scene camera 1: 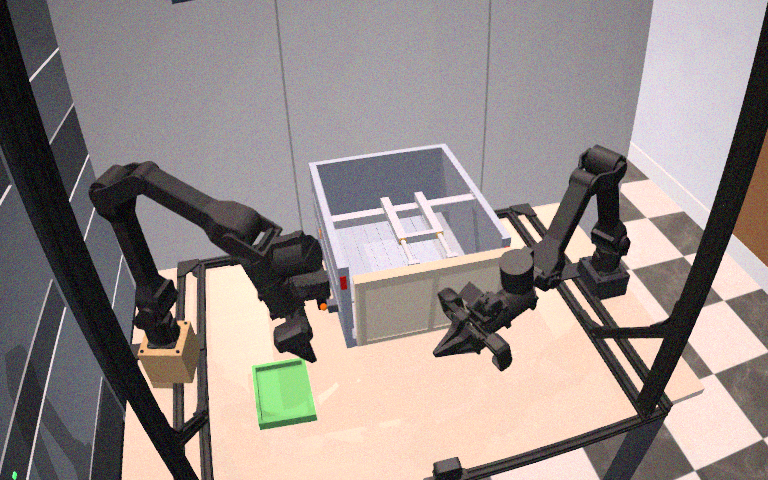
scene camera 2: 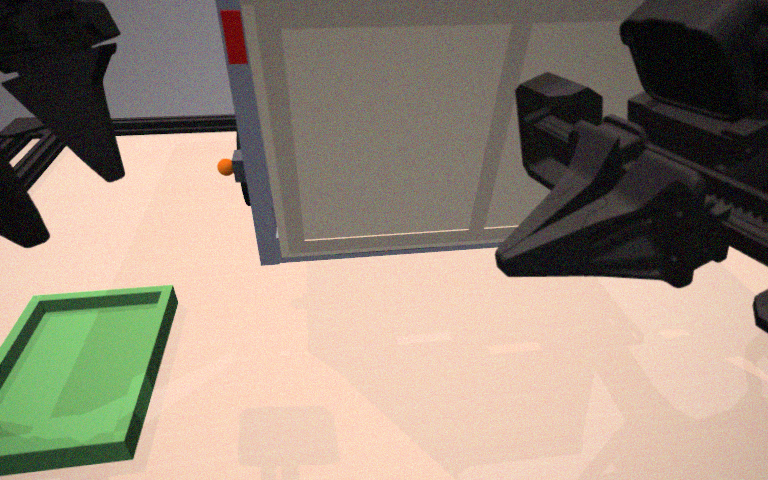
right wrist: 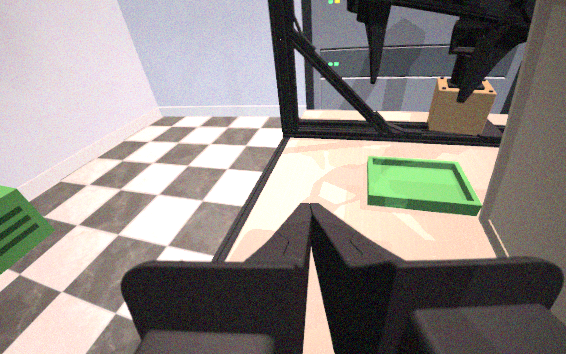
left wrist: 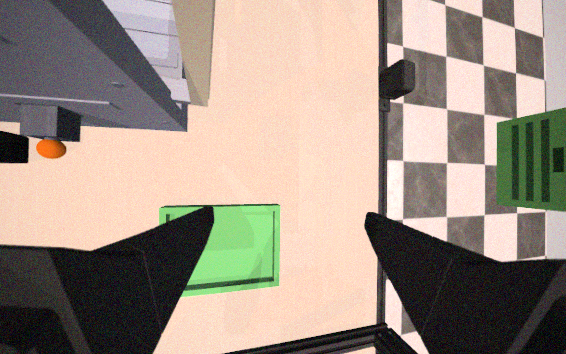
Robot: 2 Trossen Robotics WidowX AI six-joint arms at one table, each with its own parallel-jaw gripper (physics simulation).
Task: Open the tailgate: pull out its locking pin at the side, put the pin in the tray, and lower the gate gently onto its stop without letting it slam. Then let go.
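Seen in the pictures: left gripper, between the fingertips: [scene camera 1: 311,346] [scene camera 2: 84,207] [right wrist: 415,92] [left wrist: 290,216]; right gripper, between the fingertips: [scene camera 1: 433,355] [scene camera 2: 499,265] [right wrist: 308,211]; left arm's base, origin of its link: [scene camera 1: 164,337]; right arm's base, origin of its link: [scene camera 1: 604,266].
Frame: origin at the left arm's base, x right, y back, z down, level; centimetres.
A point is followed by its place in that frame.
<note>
The beige tailgate [scene camera 1: 396,300] {y -48.2, x 2.8, z -10.9 cm} [scene camera 2: 385,130] {y -48.1, x 2.5, z -9.0 cm} [left wrist: 197,60] {y -40.7, x 2.8, z -6.3 cm} [right wrist: 530,150] {y -44.2, x 3.1, z -7.8 cm} stands upright across the end of the grey truck bed. The locking pin's orange knob [scene camera 1: 323,306] {y -33.8, x -6.7, z -1.4 cm} [scene camera 2: 225,166] {y -34.0, x -6.5, z -1.2 cm} [left wrist: 51,148] {y -33.8, x -6.6, z -1.4 cm} sticks out of a grey block on the bed's side, left of the gate in both scene views. The green tray [scene camera 1: 288,422] {y -26.3, x 14.4, z 9.8 cm} [scene camera 2: 67,457] {y -28.2, x 14.0, z 9.8 cm} [left wrist: 276,245] {y -26.2, x 13.9, z 8.7 cm} [right wrist: 425,205] {y -30.3, x 5.1, z 9.7 cm} lies on the table and looks empty. My left gripper [scene camera 2: 74,208] {y -32.9, x 9.9, z -7.4 cm} [left wrist: 290,216] {y -32.9, x 9.9, z -7.4 cm} [right wrist: 415,92] {y -32.9, x 9.9, z -7.4 cm} is open and empty, above the table between knob and tray. My right gripper [scene camera 1: 435,353] {y -53.9, x 13.8, z -7.9 cm} [scene camera 2: 500,263] {y -53.9, x 13.8, z -7.9 cm} [right wrist: 308,211] {y -53.9, x 13.8, z -7.9 cm} is shut and empty, in front of the gate.
The grey truck bed [scene camera 1: 323,226] {y -34.5, x -17.6, z -13.4 cm} has a white ladder-like frame [scene camera 1: 421,233] {y -53.6, x -7.5, z -17.9 cm} inside. A black rail frame [scene camera 1: 543,440] [left wrist: 382,190] {y -37.6, x 31.9, z 11.5 cm} edges the table, with a small black block [scene camera 1: 447,468] {y -55.3, x 29.0, z 5.5 cm} [left wrist: 398,80] {y -54.4, x 27.1, z 6.3 cm} on it. The left arm stands on a wooden block [scene camera 1: 169,362] {y -1.7, x 5.0, z 2.2 cm} [right wrist: 460,112] {y -5.0, x 0.0, z 4.3 cm}.
</note>
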